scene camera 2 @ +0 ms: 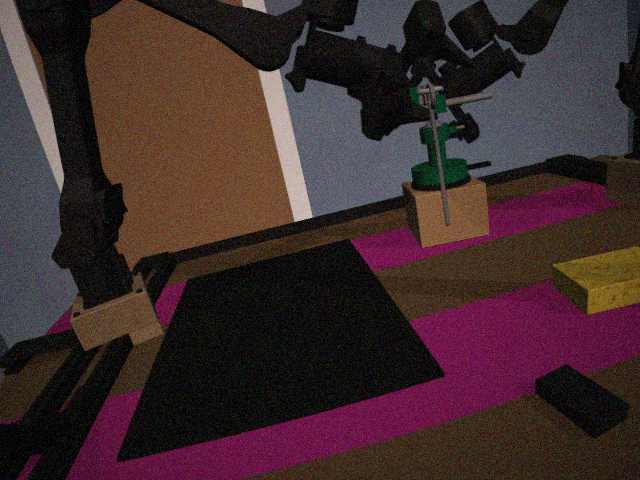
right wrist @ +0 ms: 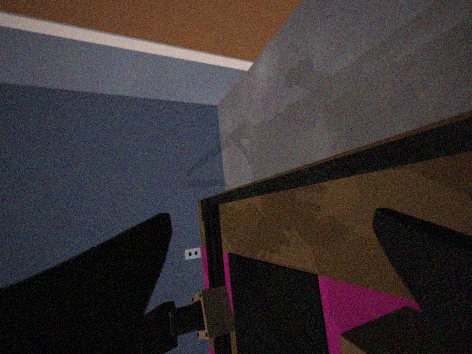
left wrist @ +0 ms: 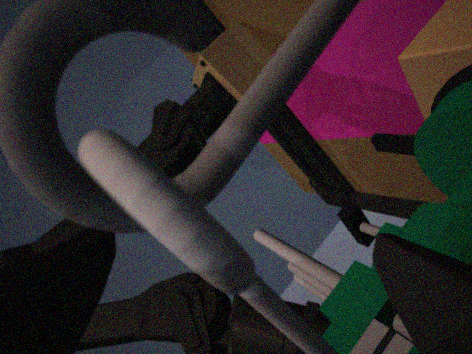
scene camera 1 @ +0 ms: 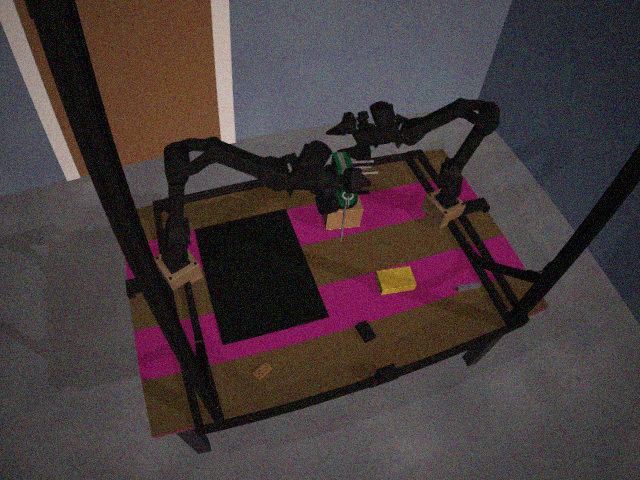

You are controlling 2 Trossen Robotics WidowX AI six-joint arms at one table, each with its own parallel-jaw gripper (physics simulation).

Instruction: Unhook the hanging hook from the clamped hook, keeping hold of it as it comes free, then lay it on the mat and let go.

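Places are measured from the left arm's base along level axes (x right, y back, z down), in metres.
Pixels of known places: left gripper, fingertip midpoint: (scene camera 2: 454,92) (left wrist: 247,242); right gripper, fingertip midpoint: (scene camera 2: 408,123) (right wrist: 270,220) (scene camera 1: 331,142); left arm's base at its link origin: (scene camera 2: 108,293) (right wrist: 199,315) (scene camera 1: 176,261); right arm's base at its link origin: (left wrist: 221,96) (scene camera 1: 446,199).
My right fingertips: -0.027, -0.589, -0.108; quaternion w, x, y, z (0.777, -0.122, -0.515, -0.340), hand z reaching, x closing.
Observation:
Ahead of a thing's pixels: the offset from my right fingertips to its top centre, as dx, dy, dz. "pt": to the spot under its first point. Level surfaces: height alone.
The grey hanging hook {+0.254, +0.175, -0.070} (scene camera 1: 342,223) (scene camera 2: 442,175) (left wrist: 270,95) hangs with its long shaft downward from the top of a green clamp {+0.147, +0.059, -0.069} (scene camera 1: 341,161) (scene camera 2: 439,167) (left wrist: 355,295). Its upper end meets the clamped hook {pt +0.242, +0.176, -0.062} (scene camera 2: 424,91) there; how they touch is unclear. A curved grey loop fills the upper left of the left wrist view, close to the lens. My left gripper (scene camera 1: 348,195) (scene camera 2: 426,93) (left wrist: 247,242) is open around the hooks' upper part, gripping nothing. My right gripper (scene camera 1: 338,142) (right wrist: 270,220) is open and empty, behind the clamp. The black mat {dz +0.169} (scene camera 1: 258,279) (scene camera 2: 279,346) (right wrist: 277,305) lies at the left.
The clamp stands on a wooden block {+0.140, +0.070, +0.089} (scene camera 1: 336,221) (scene camera 2: 454,214), with pale rods {pt +0.152, +0.011, -0.035} (scene camera 1: 364,162) (scene camera 2: 467,99) sticking out sideways. A yellow block {+0.430, +0.109, +0.145} (scene camera 1: 395,281) (scene camera 2: 599,284), a black block {+0.491, +0.288, +0.160} (scene camera 1: 365,331) (scene camera 2: 581,400), a grey piece {+0.591, -0.061, +0.159} (scene camera 1: 468,286) and a small tile {+0.412, +0.572, +0.166} (scene camera 1: 262,370) lie on the table.

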